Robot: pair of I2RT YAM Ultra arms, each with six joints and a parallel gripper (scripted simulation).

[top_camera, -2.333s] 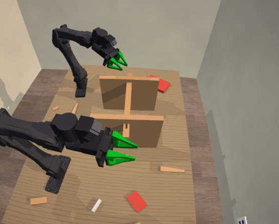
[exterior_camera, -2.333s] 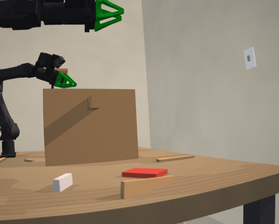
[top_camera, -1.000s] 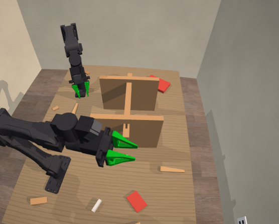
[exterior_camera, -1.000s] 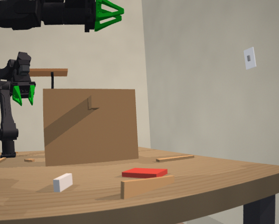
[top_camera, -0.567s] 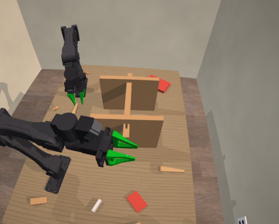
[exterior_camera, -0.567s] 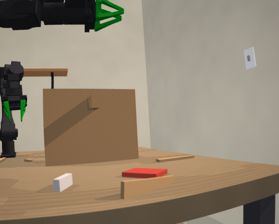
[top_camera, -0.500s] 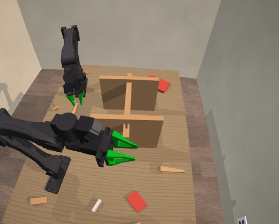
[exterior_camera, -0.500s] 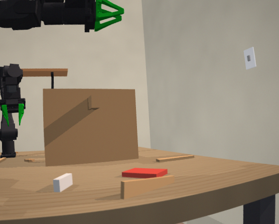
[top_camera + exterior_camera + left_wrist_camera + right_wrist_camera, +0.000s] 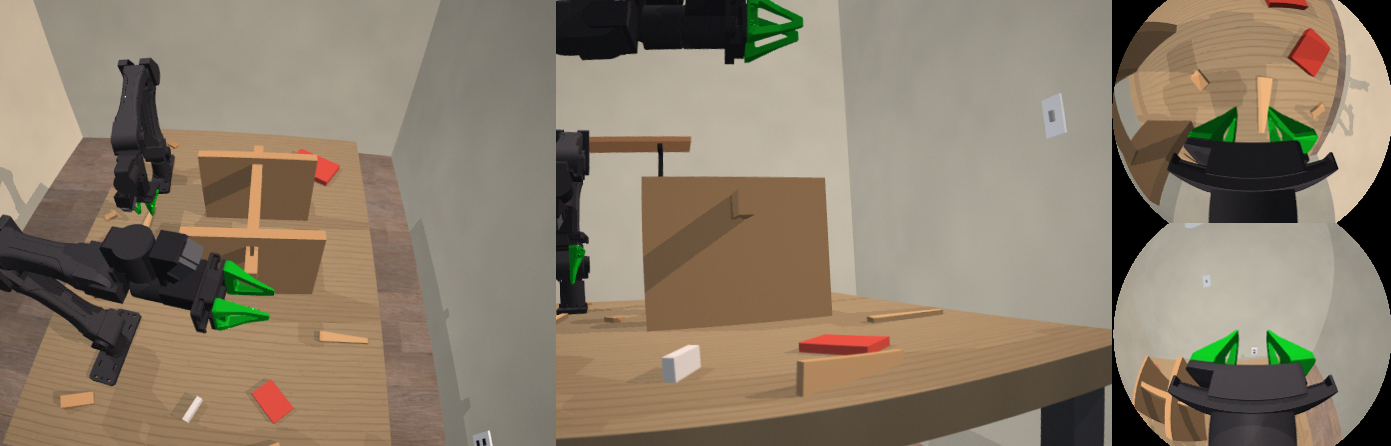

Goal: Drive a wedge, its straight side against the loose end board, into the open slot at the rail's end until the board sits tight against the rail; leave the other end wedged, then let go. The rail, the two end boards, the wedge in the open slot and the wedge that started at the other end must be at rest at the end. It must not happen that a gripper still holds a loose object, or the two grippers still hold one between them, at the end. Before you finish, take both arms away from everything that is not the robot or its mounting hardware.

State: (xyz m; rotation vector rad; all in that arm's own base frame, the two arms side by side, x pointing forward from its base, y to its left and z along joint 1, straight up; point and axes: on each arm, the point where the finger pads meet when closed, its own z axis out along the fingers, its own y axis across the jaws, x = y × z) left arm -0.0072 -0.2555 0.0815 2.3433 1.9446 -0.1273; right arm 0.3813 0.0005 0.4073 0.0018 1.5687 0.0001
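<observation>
My left gripper is now 330 mm short of the light wooden rail, 70 mm to the left of it and 120 mm below it. From my left hand the other things lie so: white block (200 mm ahead, 530 mm to the right, 70 mm below).
</observation>
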